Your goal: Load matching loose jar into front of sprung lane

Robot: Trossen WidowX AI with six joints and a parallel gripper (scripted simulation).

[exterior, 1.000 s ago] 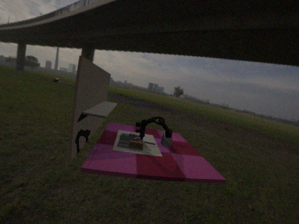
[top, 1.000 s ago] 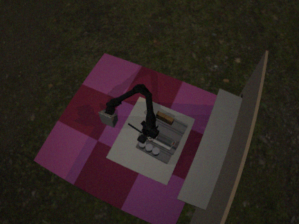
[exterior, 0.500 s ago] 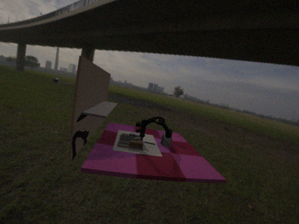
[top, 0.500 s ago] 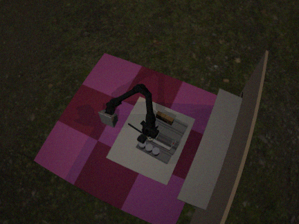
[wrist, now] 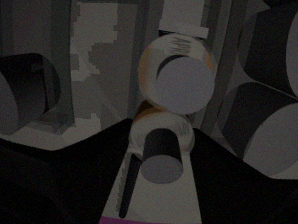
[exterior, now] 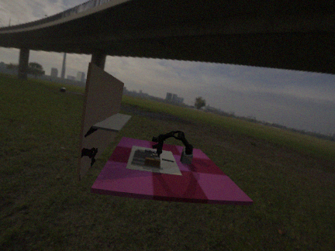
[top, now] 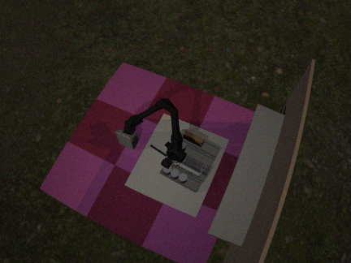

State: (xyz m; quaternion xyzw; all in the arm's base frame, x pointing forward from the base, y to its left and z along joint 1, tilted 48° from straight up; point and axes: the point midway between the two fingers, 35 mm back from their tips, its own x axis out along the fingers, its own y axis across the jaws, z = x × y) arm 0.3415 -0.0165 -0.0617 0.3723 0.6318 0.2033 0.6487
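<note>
The thin black bar is 120 mm behind my gripper tip, 50 mm to the left of it and 20 mm below it. From my gripper tip the other things lie so: grey lane tray: 150 mm ahead, 10 mm to the right, 10 mm below; pusher plate: 150 mm ahead, 20 mm above; grey shelf: 510 mm ahead, 40 mm to the right, 340 mm above.
</note>
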